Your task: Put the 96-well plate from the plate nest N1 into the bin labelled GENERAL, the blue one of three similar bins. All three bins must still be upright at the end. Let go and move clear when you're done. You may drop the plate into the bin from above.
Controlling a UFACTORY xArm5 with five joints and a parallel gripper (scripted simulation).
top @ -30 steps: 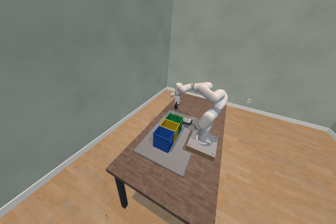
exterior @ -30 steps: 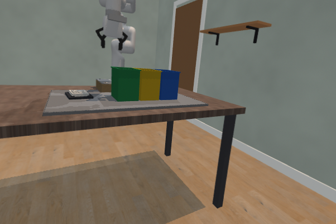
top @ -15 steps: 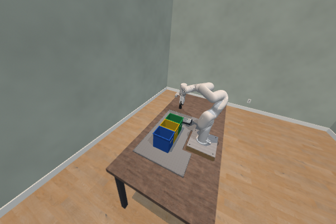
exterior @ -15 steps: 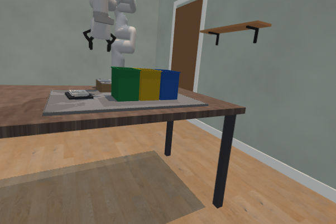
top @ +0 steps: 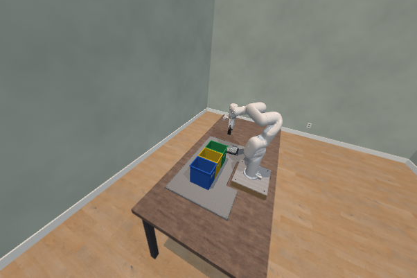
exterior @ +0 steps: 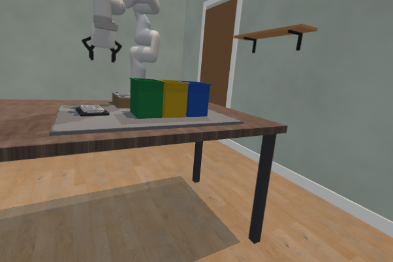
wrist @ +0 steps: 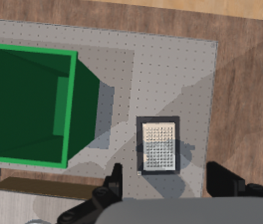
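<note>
Now: hand 24 cm above the white 96-well plate, 5 cm to the left of it and 2 cm past it. Also, from my hand: plate nest N1: 25 cm below, 5 cm to the right, 2 cm behind; then yellow bin: 33 cm to the left, 17 cm below, 1 cm ahead; then green bin: 20 cm to the left, 17 cm below, 3 cm ahead.
</note>
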